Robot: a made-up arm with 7 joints.
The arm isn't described. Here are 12 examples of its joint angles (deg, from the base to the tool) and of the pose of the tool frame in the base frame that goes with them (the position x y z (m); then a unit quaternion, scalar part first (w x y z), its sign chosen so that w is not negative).
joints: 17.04 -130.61 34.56 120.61 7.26 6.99 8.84
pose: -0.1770 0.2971 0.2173 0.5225 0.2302 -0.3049 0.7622
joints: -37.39 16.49 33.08 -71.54 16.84 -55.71 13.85
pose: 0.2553 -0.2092 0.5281 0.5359 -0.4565 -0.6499 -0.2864
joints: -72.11 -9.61 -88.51 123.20 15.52 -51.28 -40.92
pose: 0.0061 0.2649 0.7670 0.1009 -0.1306 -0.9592 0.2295
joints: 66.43 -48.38 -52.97 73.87 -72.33 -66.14 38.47
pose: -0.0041 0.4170 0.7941 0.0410 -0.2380 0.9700 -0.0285
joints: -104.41 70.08 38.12 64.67 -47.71 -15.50 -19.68
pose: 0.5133 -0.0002 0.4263 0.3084 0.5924 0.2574 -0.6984
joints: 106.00 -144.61 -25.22 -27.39 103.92 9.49 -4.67
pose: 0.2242 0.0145 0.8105 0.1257 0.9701 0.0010 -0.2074
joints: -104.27 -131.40 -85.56 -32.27 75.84 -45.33 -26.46
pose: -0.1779 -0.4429 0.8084 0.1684 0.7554 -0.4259 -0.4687
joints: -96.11 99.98 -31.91 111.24 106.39 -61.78 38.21
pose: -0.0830 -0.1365 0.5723 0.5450 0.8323 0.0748 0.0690
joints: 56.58 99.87 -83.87 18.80 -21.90 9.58 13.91
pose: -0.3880 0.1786 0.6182 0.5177 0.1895 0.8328 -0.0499
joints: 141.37 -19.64 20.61 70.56 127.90 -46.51 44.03
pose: 0.0667 0.3267 0.5554 0.8312 0.0414 -0.4902 -0.2592
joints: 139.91 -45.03 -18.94 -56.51 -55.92 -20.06 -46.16
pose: 0.2506 -0.0021 1.0884 0.4483 0.1221 -0.7707 -0.4360
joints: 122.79 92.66 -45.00 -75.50 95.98 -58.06 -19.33
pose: -0.0334 0.0140 0.0582 0.3730 -0.5152 -0.2516 0.7295
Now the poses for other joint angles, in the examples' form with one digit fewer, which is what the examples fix.
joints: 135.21 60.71 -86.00 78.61 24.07 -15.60 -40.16
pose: -0.072 -0.117 0.606 0.323 -0.893 -0.074 -0.305
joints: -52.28 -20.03 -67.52 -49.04 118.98 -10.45 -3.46
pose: 0.223 -0.299 0.787 0.456 -0.074 -0.630 -0.624
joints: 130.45 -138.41 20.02 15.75 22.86 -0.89 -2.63
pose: 0.455 0.114 0.609 0.597 0.383 -0.567 -0.418
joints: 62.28 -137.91 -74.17 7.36 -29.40 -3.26 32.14
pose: -0.064 0.396 0.317 0.905 0.344 -0.162 0.190
